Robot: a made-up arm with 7 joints. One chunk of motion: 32 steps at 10 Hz.
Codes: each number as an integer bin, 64 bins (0 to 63) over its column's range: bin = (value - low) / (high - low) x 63, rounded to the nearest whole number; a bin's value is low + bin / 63 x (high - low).
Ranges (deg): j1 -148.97..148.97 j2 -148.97..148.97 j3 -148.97..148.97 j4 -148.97..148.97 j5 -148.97..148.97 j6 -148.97..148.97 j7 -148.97..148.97
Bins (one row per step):
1: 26 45 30 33 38 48 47
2: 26 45 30 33 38 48 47
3: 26 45 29 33 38 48 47
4: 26 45 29 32 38 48 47
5: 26 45 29 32 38 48 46
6: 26 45 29 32 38 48 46
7: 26 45 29 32 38 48 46
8: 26 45 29 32 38 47 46
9: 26 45 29 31 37 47 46
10: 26 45 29 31 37 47 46
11: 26 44 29 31 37 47 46
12: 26 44 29 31 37 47 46
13: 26 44 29 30 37 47 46
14: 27 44 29 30 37 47 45
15: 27 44 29 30 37 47 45
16: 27 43 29 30 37 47 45
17: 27 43 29 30 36 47 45
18: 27 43 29 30 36 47 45
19: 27 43 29 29 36 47 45
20: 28 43 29 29 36 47 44
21: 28 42 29 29 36 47 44
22: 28 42 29 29 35 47 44
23: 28 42 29 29 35 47 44
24: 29 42 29 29 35 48 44
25: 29 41 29 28 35 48 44
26: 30 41 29 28 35 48 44
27: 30 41 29 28 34 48 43
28: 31 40 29 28 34 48 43
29: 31 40 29 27 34 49 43
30: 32 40 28 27 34 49 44
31: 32 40 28 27 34 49 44
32: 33 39 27 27 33 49 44
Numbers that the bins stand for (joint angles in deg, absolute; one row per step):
1: -26.01 63.84 -7.09 7.09 30.74 78.03 73.30
2: -26.01 63.84 -7.09 7.09 30.74 78.03 73.30
3: -26.01 63.84 -11.82 7.09 30.74 78.03 73.30
4: -26.01 63.84 -11.82 2.36 30.74 78.03 73.30
5: -26.01 63.84 -11.82 2.36 30.74 78.03 68.57
6: -26.01 63.84 -11.82 2.36 30.74 78.03 68.57
7: -26.01 63.84 -11.82 2.36 30.74 78.03 68.57
8: -26.01 63.84 -11.82 2.36 30.74 73.30 68.57
9: -26.01 63.84 -11.82 -2.36 26.01 73.30 68.57
10: -26.01 63.84 -11.82 -2.36 26.01 73.30 68.57
11: -26.01 59.12 -11.82 -2.36 26.01 73.30 68.57
12: -26.01 59.12 -11.82 -2.36 26.01 73.30 68.57
13: -26.01 59.12 -11.82 -7.09 26.01 73.30 68.57
14: -21.28 59.12 -11.82 -7.09 26.01 73.30 63.84
15: -21.28 59.12 -11.82 -7.09 26.01 73.30 63.84
16: -21.28 54.39 -11.82 -7.09 26.01 73.30 63.84
17: -21.28 54.39 -11.82 -7.09 21.28 73.30 63.84
18: -21.28 54.39 -11.82 -7.09 21.28 73.30 63.84
19: -21.28 54.39 -11.82 -11.82 21.28 73.30 63.84
20: -16.55 54.39 -11.82 -11.82 21.28 73.30 59.12
21: -16.55 49.66 -11.82 -11.82 21.28 73.30 59.12
22: -16.55 49.66 -11.82 -11.82 16.55 73.30 59.12
23: -16.55 49.66 -11.82 -11.82 16.55 73.30 59.12
24: -11.82 49.66 -11.82 -11.82 16.55 78.03 59.12
25: -11.82 44.93 -11.82 -16.55 16.55 78.03 59.12
26: -7.09 44.93 -11.82 -16.55 16.55 78.03 59.12
27: -7.09 44.93 -11.82 -16.55 11.82 78.03 54.39
28: -2.36 40.20 -11.82 -16.55 11.82 78.03 54.39
29: -2.36 40.20 -11.82 -21.28 11.82 82.76 54.39
30: 2.36 40.20 -16.55 -21.28 11.82 82.76 59.12
31: 2.36 40.20 -16.55 -21.28 11.82 82.76 59.12
32: 7.09 35.47 -21.28 -21.28 7.09 82.76 59.12

